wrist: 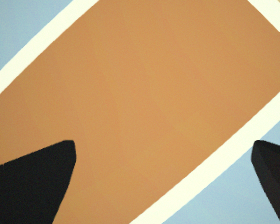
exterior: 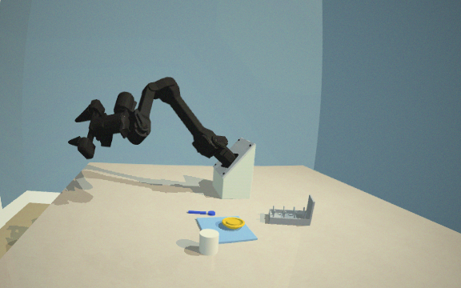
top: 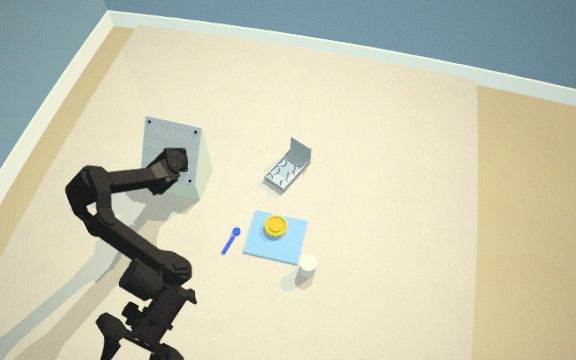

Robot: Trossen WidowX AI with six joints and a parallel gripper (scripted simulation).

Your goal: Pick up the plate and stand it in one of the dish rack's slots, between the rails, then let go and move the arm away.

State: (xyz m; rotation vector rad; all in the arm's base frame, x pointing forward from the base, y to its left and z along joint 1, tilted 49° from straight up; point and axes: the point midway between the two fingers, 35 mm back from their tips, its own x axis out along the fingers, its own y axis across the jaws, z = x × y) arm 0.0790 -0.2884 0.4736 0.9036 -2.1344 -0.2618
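Right now my gripper tip is 360 mm to the right of the white cup, 340 mm short of it and 210 mm above it. Also, from my gripper tip: blue spoon: 430 mm to the left, 230 mm below, 120 mm ahead; blue mat: 450 mm to the left, 240 mm ahead, 230 mm below; yellow plate: 470 mm to the left, 240 mm ahead, 220 mm below.
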